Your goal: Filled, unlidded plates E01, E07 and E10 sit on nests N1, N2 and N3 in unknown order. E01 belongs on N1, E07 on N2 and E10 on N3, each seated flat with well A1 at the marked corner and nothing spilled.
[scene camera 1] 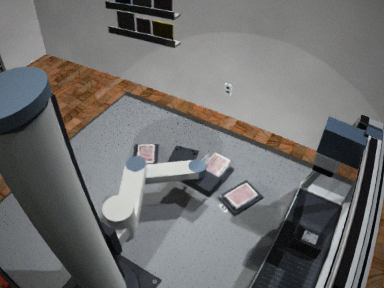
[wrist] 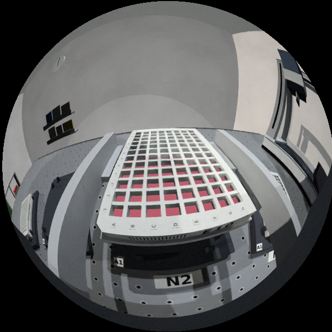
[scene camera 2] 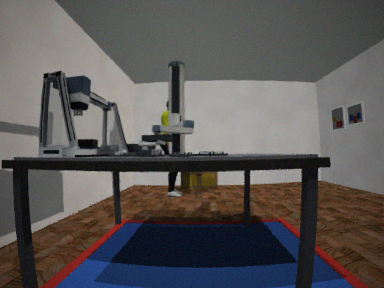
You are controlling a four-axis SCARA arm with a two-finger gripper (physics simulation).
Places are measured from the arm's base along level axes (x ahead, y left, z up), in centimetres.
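Pixels of known places: gripper, fingertip midpoint: [scene camera 1: 218,160] [scene camera 2: 148,142].
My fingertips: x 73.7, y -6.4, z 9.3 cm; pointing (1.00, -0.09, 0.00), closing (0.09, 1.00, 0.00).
Observation:
Ahead of a thing's pixels: the offset from my fingertips to its top centre.
My gripper [wrist: 167,137] [scene camera 1: 216,165] is shut on the filled, unlidded plate E10 @[dx -2.3, dy +0.2, dz -0.4 cm] [wrist: 165,192] [scene camera 1: 218,163], one finger along each long side. It holds the plate above nest N2 [wrist: 170,257], whose dark top shows beneath; pink liquid shows in the wells. Row A is on the left of the plate's near edge, above the nest's A1 mark [wrist: 118,262]. Another filled plate @[dx -8.0, dy -16.4, dz -5.4 cm] [scene camera 1: 242,195] [wrist: 279,182] sits on the nest to the right. A third filled plate @[dx -9.4, dy +34.6, dz -5.4 cm] [scene camera 1: 146,153] [wrist: 27,215] sits on a dark nest at the left. Their labels are not readable.
A dark nest without a plate @[dx -2.2, dy +17.9, dz -5.8 cm] [scene camera 1: 184,153] [wrist: 52,205] lies between the left plate and N2. A gantry machine [scene camera 1: 342,142] [scene camera 2: 80,92] with a dark bed stands at the right in scene camera 1. The arm's column [scene camera 1: 55,175] [scene camera 2: 176,95] partly hides a person in yellow [scene camera 2: 164,118].

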